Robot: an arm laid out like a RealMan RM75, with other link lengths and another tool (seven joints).
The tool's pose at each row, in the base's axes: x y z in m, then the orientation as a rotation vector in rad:
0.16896, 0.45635, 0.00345, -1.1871, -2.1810, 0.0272
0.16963, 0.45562, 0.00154, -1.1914, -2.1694, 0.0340
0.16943, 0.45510, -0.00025, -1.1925, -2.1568, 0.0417
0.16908, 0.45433, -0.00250, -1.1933, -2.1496, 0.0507
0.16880, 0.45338, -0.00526, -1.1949, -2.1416, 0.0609
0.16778, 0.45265, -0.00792, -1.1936, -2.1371, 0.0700
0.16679, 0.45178, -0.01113, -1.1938, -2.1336, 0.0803
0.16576, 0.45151, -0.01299, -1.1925, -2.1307, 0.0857
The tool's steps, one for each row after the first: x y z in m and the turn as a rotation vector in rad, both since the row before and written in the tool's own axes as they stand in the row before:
-0.00182, 0.00066, 0.00094, 0.0062, 0.0059, 0.0083
-0.00127, 0.00012, 0.00137, 0.0085, 0.0073, 0.0069
-0.00166, 0.00003, 0.00174, 0.0076, 0.0024, 0.0052
-0.00210, 0.00017, 0.00204, 0.0083, 0.0024, 0.0063
-0.00162, -0.00025, 0.00244, 0.0077, 0.0007, 0.0030
-0.00204, -0.00009, 0.00281, 0.0075, -0.0010, 0.0040
-0.00084, -0.00023, 0.00196, 0.0049, 0.0007, 0.0015

